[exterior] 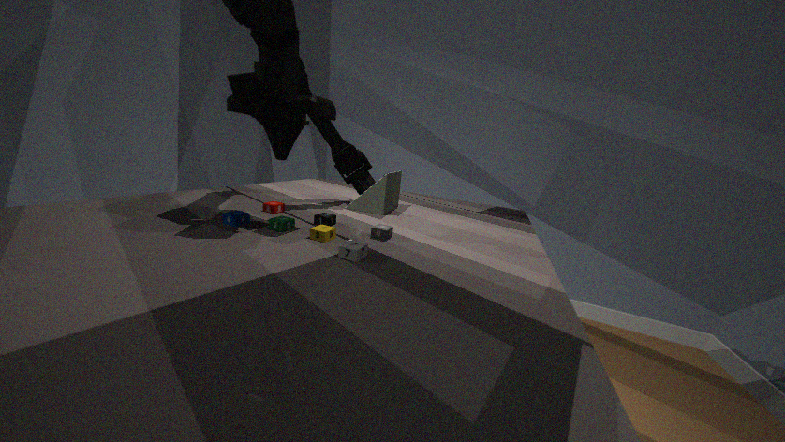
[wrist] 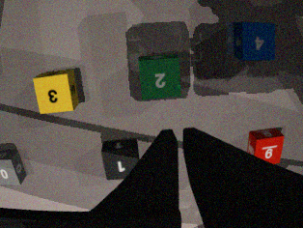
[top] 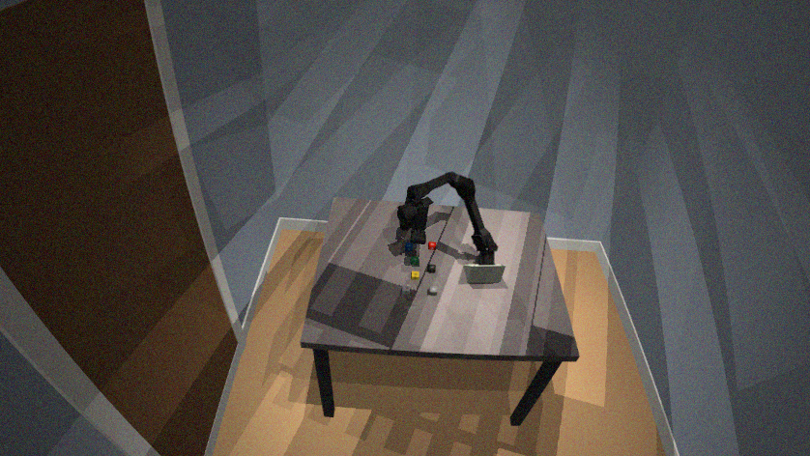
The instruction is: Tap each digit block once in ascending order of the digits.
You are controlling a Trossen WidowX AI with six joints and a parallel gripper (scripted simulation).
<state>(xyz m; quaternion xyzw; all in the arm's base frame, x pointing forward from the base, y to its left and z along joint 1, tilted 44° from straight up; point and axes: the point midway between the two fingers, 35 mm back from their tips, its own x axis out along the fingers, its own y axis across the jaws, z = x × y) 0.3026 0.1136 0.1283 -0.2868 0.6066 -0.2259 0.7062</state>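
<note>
Right now my gripper tip is 1 cm past the yellow block, 9 cm to the right of it and 12 cm above it. The rest, counted from my gripper tip: green block (12 cm below); black block (8 cm behind, 4 cm to the left, 12 cm below); blue block (3 cm ahead, 9 cm to the right, 12 cm below).
</note>
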